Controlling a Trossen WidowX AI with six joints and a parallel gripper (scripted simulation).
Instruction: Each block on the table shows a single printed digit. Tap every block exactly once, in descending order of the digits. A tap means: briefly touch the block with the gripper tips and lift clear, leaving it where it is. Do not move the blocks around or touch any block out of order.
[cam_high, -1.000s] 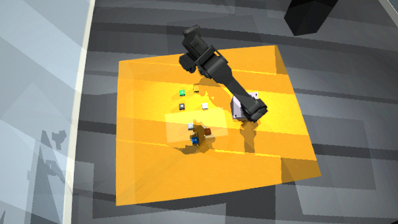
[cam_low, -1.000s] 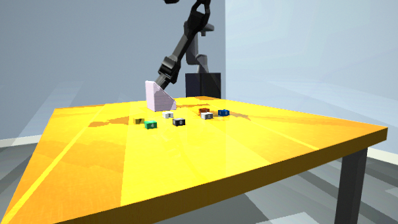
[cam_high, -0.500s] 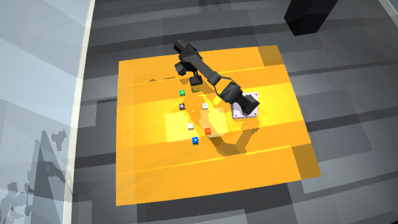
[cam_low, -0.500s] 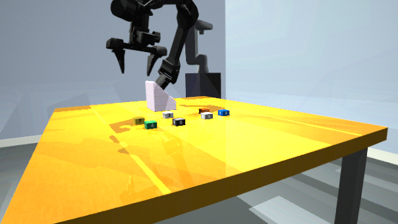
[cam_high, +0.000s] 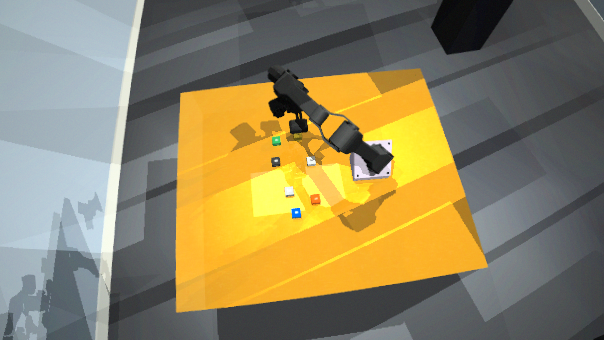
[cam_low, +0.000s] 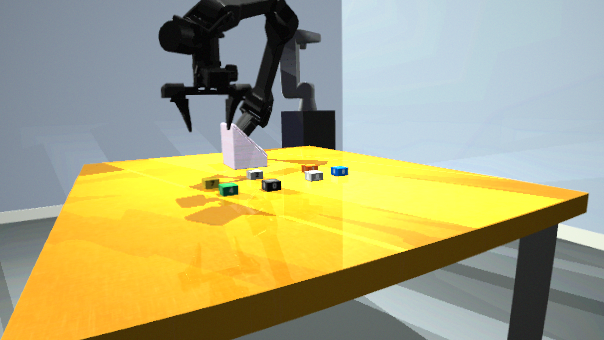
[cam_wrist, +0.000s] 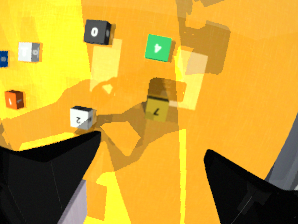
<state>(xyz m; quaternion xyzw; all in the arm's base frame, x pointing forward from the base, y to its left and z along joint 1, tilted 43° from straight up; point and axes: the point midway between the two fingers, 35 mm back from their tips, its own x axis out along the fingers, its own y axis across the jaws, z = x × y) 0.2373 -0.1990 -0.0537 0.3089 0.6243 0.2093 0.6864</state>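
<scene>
Now: the blue block 7 cm ahead of my gripper tip, 31 cm to the left of it and 11 cm below it. Also, from my gripper tip: green block: 8 cm ahead, 11 cm below; then yellow block: 11 cm below; then white block: 3 cm behind, 12 cm to the left, 11 cm below.
</scene>
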